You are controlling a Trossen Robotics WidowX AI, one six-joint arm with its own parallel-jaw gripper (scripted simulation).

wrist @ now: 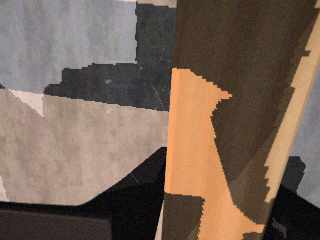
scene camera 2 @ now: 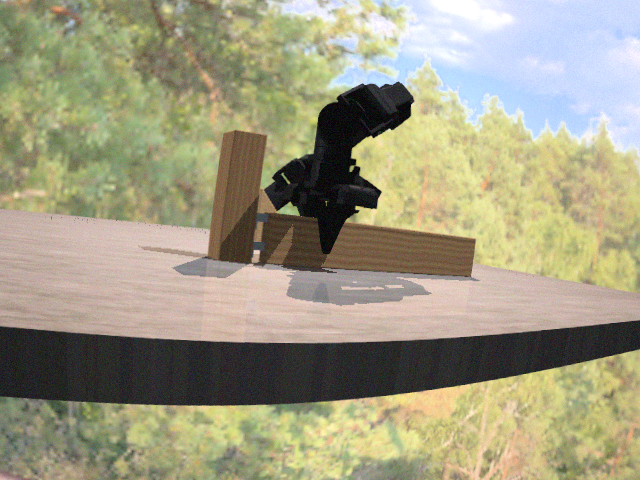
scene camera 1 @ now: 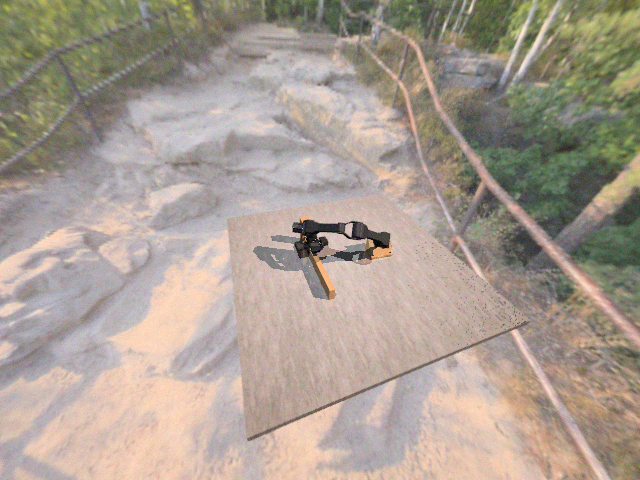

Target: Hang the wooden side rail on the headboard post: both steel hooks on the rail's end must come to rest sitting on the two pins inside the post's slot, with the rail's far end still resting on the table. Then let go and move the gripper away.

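Note:
Scene camera 2 shows the gripper (scene camera 2: pixel 320 252) together with a wooden side rail (scene camera 2: pixel 292 240) and a headboard post (scene camera 2: pixel 234 213). In the wrist view, the gripper (wrist: pixel 195 157) is visible again, and so is the wooden side rail (wrist: pixel 237 98).

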